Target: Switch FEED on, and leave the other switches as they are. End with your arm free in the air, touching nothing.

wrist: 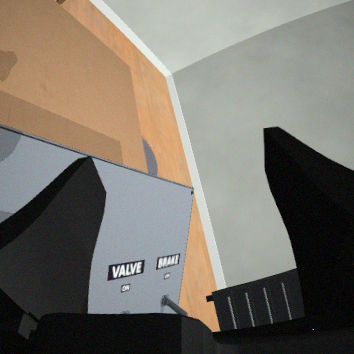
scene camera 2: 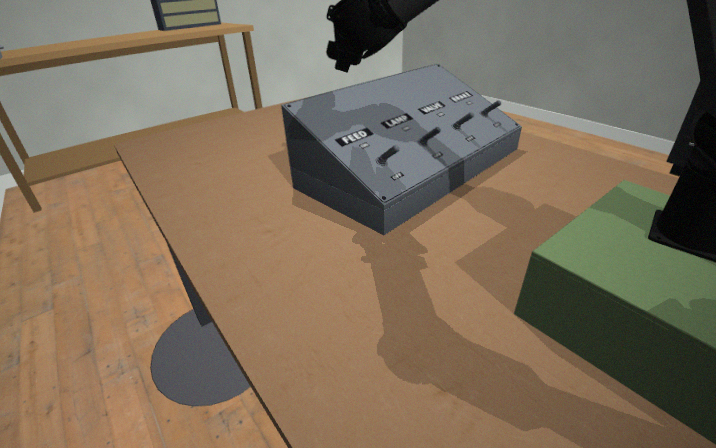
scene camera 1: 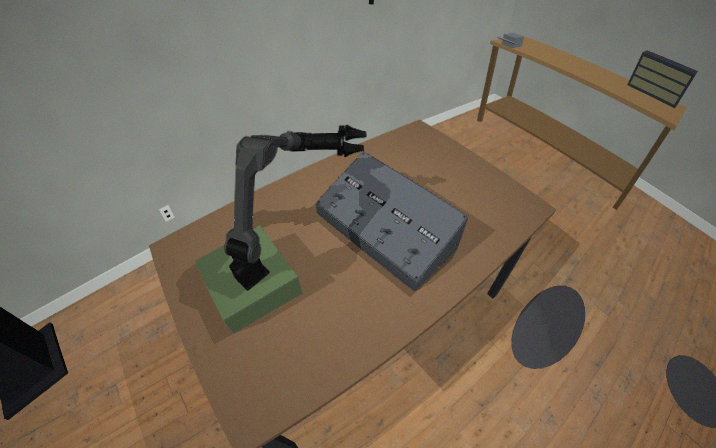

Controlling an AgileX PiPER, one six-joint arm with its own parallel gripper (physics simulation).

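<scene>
The grey sloped switch box point(scene camera 1: 417, 198) point(scene camera 2: 369, 97) point(wrist: 150, 220) stands on the table. The FEED lever point(scene camera 1: 338, 196) point(scene camera 2: 389, 154) leans towards its OFF label point(scene camera 2: 397, 175). The LAMP lever point(scene camera 1: 360, 213) point(scene camera 2: 431, 135), VALVE lever point(scene camera 1: 386, 231) point(scene camera 2: 464, 120) and BRAKE lever point(scene camera 1: 413, 252) point(scene camera 2: 491, 108) point(wrist: 174, 305) lean the same way. My gripper point(scene camera 1: 364, 141) point(scene camera 2: 336, 38) point(wrist: 178, 161) is open and empty, in the air above the box's upper edge near the FEED end. FEED is hidden in the wrist view.
The arm stands on a green block point(scene camera 1: 264, 295) point(scene camera 2: 596, 253) on the brown table point(scene camera 1: 337, 364) point(scene camera 2: 253, 221). A wooden bench point(scene camera 1: 586, 71) point(scene camera 2: 105, 47) stands beyond it. The arm's shadow falls across the table and box.
</scene>
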